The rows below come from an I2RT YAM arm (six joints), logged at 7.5 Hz.
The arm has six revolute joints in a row. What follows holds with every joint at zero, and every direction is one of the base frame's.
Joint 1 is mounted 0.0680 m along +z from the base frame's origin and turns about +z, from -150.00 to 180.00 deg.
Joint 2 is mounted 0.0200 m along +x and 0.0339 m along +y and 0.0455 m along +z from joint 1 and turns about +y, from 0.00 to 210.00 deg.
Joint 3 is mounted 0.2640 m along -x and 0.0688 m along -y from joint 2 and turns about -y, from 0.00 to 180.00 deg.
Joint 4 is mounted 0.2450 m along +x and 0.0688 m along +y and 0.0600 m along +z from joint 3 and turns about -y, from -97.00 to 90.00 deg.
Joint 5 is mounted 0.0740 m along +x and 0.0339 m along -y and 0.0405 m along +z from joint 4 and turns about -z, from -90.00 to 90.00 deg.
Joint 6 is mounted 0.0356 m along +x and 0.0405 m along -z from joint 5 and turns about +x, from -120.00 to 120.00 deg.
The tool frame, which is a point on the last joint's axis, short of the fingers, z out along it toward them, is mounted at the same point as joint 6; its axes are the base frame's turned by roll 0.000, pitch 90.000 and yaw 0.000 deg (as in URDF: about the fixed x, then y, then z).
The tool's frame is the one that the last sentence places.
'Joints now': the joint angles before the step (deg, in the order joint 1, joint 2, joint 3, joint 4, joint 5, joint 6). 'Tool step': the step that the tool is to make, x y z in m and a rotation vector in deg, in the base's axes. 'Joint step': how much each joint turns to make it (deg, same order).
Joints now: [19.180 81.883 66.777 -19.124 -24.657 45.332]
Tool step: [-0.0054 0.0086 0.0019 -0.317 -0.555 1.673]
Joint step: [1.806 -0.449 -0.028 -0.158 0.384 -0.362]
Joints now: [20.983 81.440 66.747 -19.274 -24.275 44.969]
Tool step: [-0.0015 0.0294 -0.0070 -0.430 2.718 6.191]
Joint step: [4.676 3.280 2.186 -1.723 -1.630 -0.356]
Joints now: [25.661 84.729 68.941 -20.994 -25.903 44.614]
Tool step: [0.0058 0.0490 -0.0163 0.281 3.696 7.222]
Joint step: [6.435 7.553 4.402 0.615 -1.872 1.246]
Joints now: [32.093 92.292 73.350 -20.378 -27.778 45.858]
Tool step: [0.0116 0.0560 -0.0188 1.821 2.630 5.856]
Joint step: [5.681 9.920 6.816 3.205 -2.035 2.520]
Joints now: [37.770 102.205 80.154 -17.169 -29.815 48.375]
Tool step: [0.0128 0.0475 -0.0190 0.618 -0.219 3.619]
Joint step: [3.802 9.469 7.761 2.487 -0.068 0.434]
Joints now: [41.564 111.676 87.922 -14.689 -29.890 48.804]
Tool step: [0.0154 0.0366 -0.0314 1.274 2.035 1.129]
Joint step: [1.983 9.412 6.317 3.829 -0.756 2.719]
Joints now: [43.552 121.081 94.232 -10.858 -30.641 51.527]
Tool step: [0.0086 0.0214 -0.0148 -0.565 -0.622 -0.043]
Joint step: [1.175 5.513 5.390 0.222 1.477 0.093]
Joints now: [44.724 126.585 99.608 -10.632 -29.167 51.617]
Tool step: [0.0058 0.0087 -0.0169 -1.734 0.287 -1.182]
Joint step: [0.344 3.488 2.401 -0.265 1.834 0.159]
